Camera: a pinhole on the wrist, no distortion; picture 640 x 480 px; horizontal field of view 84.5 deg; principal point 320.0 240.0 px. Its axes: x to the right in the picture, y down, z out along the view. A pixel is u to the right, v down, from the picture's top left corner.
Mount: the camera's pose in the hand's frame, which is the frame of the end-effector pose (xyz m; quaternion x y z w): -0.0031 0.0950 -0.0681 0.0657 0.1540 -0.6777 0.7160
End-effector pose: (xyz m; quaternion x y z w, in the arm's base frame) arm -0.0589 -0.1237 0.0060 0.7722 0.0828 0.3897 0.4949
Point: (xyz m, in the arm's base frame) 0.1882 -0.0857 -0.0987
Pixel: 524.4 339.7
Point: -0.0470 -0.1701 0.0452
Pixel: 350.9 217.6
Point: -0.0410 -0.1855 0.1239
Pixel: 100.7 376.4
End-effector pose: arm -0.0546 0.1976 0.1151 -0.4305 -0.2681 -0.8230 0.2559
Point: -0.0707 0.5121 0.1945
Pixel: 508.1 203.7
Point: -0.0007 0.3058 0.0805
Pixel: 493.9 41.5
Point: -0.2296 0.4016 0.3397
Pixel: 574.3 448.6
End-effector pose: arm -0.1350 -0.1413 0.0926 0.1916 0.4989 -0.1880 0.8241
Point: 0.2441 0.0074 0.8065
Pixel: outside the picture
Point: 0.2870 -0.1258 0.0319
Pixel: 85.8 460.9
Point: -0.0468 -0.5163 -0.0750
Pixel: 596.6 400.1
